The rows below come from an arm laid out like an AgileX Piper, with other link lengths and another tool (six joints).
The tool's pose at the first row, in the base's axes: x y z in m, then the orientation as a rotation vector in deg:
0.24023 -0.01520 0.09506 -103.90 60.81 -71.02
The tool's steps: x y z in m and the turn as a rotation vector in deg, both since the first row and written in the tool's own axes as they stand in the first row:
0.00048 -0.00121 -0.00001 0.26 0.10 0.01
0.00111 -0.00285 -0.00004 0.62 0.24 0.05
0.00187 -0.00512 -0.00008 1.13 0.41 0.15
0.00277 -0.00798 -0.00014 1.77 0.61 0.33
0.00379 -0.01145 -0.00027 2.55 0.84 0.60
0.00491 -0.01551 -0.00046 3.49 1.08 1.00
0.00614 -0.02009 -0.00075 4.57 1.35 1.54
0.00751 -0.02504 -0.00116 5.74 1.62 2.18
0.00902 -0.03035 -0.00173 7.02 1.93 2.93
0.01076 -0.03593 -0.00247 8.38 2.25 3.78
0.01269 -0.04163 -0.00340 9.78 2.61 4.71
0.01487 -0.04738 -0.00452 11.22 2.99 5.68
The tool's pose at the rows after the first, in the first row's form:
0.24061 -0.01511 0.09630 -103.65 60.67 -71.20
0.24112 -0.01498 0.09798 -103.29 60.49 -71.44
0.24179 -0.01469 0.10026 -102.76 60.25 -71.71
0.24261 -0.01427 0.10311 -102.05 59.99 -72.01
0.24355 -0.01371 0.10656 -101.16 59.70 -72.33
0.24459 -0.01299 0.11058 -100.05 59.39 -72.62
0.24568 -0.01215 0.11513 -98.72 59.09 -72.89
0.24678 -0.01129 0.12009 -97.25 58.79 -73.12
0.24784 -0.01042 0.12547 -95.60 58.51 -73.35
0.24886 -0.00965 0.13122 -93.82 58.23 -73.54
0.24977 -0.00902 0.13721 -91.93 58.00 -73.72
0.25056 -0.00861 0.14339 -89.98 57.77 -73.89

